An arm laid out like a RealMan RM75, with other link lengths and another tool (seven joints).
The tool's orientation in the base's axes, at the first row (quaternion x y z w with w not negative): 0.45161 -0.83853 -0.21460 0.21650
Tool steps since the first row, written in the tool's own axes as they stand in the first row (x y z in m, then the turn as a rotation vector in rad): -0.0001 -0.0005 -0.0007 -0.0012 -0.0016 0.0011; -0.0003 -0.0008 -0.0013 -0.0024 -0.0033 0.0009; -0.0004 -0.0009 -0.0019 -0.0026 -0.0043 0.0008; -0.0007 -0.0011 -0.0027 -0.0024 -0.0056 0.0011; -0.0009 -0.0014 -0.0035 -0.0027 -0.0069 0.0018; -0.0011 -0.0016 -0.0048 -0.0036 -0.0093 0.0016; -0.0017 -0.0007 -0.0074 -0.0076 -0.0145 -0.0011; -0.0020 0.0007 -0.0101 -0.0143 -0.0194 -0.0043; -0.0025 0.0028 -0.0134 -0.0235 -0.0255 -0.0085; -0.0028 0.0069 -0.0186 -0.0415 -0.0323 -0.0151; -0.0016 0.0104 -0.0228 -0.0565 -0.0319 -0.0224; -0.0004 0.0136 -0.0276 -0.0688 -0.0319 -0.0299
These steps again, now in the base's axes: 0.0008 -0.0003 0.0003 0.0010 0.0004 -0.0020; 0.0014 -0.0004 0.0006 0.0029 0.0005 -0.0030; 0.0019 -0.0004 0.0010 0.0037 0.0002 -0.0035; 0.0026 -0.0004 0.0015 0.0043 -0.0006 -0.0044; 0.0033 -0.0005 0.0019 0.0049 -0.0009 -0.0058; 0.0043 -0.0007 0.0028 0.0071 -0.0013 -0.0071; 0.0054 -0.0001 0.0053 0.0140 -0.0010 -0.0084; 0.0062 0.0004 0.0083 0.0224 0.0018 -0.0097; 0.0068 0.0013 0.0120 0.0334 0.0058 -0.0112; 0.0072 0.0028 0.0185 0.0506 0.0167 -0.0127; 0.0066 0.0028 0.0241 0.0618 0.0284 -0.0090; 0.0065 0.0026 0.0300 0.0721 0.0376 -0.0050
